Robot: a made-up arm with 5 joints.
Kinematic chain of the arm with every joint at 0, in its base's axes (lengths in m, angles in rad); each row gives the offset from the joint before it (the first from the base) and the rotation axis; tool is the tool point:
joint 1: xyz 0 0 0.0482 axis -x
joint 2: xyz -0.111 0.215 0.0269 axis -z
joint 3: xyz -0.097 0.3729 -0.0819 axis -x
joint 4: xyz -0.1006 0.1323 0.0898 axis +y
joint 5: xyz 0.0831 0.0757 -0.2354 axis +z
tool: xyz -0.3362 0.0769 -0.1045
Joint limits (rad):
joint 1: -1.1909..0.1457
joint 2: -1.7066..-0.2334
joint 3: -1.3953..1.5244
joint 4: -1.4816..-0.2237
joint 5: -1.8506..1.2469
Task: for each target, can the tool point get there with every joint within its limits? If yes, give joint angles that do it. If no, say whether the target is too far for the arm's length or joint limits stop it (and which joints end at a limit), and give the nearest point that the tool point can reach.
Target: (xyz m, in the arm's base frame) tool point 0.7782 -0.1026 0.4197
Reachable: no: joint limits stop it (at a limit: joint 2, joint 3, joint 5) | nearest point 0.0232 -0.1781 0.6932 | short by 0.807 m
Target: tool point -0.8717 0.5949 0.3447
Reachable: yes | joints -0.2133 -1.1933 -0.4855 -1.2447 -1.0480
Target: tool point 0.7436 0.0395 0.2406
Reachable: no: joint limits stop it (at a limit: joint 1, joint 2, joint 3, joint 4) | nearest point -0.0419 0.2765 0.4186 | short by 0.840 m
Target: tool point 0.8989 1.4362 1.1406
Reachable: no: too far | nearest point -0.0977 0.9063 0.7375 | short by 1.199 m
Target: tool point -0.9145 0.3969 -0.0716
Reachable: yes | joints 0.0329 -0.9950 -0.8241 -0.4564 0.1460
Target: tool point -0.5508 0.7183 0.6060
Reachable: yes | joints -0.2499 -0.8583 -0.6426 -1.1800 -1.5959
